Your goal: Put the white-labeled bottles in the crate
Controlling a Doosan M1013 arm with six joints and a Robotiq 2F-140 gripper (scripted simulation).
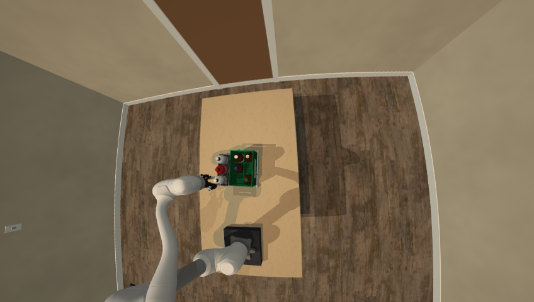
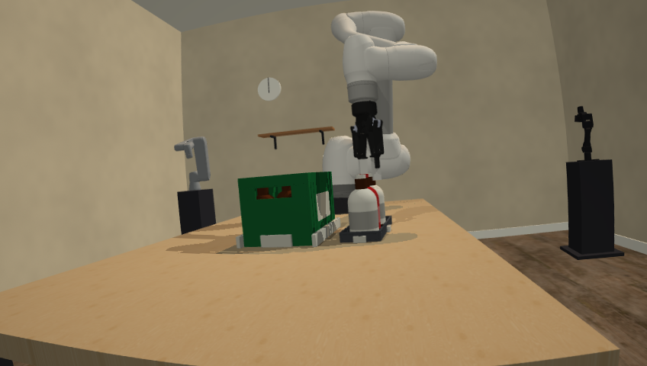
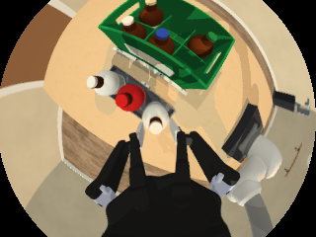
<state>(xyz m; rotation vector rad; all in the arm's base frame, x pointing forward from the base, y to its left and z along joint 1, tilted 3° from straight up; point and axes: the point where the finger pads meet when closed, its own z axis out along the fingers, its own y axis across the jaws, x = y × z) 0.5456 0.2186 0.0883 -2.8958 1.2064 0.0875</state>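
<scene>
The red-labeled bottle lies 9 cm ahead of my hand and 9 cm below it. From my hand the other things lie so: white-labeled bottle 18 cm ahead, 9 cm below; dark tray 9 cm ahead, 16 cm below; green crate 12 cm ahead, 21 cm to the right, 9 cm below.
</scene>
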